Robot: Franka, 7 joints.
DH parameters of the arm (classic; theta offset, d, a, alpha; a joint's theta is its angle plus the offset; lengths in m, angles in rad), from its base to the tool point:
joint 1: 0 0.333 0 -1.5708
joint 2: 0 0 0 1.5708
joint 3: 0 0.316 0.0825 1.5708
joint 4: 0 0 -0.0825 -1.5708
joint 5: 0 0.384 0 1.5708
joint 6: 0 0 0.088 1.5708
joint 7: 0 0.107 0 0
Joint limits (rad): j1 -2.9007..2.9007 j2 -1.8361..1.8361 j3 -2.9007..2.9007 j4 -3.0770..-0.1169 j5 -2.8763..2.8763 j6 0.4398..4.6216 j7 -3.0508..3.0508
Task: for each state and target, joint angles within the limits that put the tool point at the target. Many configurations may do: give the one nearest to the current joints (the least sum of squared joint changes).
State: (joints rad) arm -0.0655 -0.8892 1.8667 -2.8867 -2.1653 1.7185 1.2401
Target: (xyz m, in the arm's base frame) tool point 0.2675 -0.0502 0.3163
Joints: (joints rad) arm -0.8971 -0.7841 1.3895 -3.0770 -1.6029 1.6473 1.2401
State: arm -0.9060 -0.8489 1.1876 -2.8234 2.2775 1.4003 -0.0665
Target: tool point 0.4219 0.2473 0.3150
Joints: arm -1.1451 -0.9173 1.4930 -2.5224 2.3128 1.5050 -0.0665
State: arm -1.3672 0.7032 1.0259 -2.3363 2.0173 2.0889 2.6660
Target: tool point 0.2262 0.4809 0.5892
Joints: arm -0.7085 0.5469 1.9152 -2.1291 1.9980 1.9032 2.6660
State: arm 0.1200 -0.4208 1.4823 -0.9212 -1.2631 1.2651 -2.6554
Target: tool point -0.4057 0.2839 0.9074
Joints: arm 0.2830 -0.6589 1.6077 -0.8427 -1.2753 1.3121 -2.6554
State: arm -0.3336 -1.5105 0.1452 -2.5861 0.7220 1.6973 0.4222
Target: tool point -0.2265 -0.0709 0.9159
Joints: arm -0.1927 -1.5420 -0.2611 -1.8295 0.7674 2.0277 0.4222
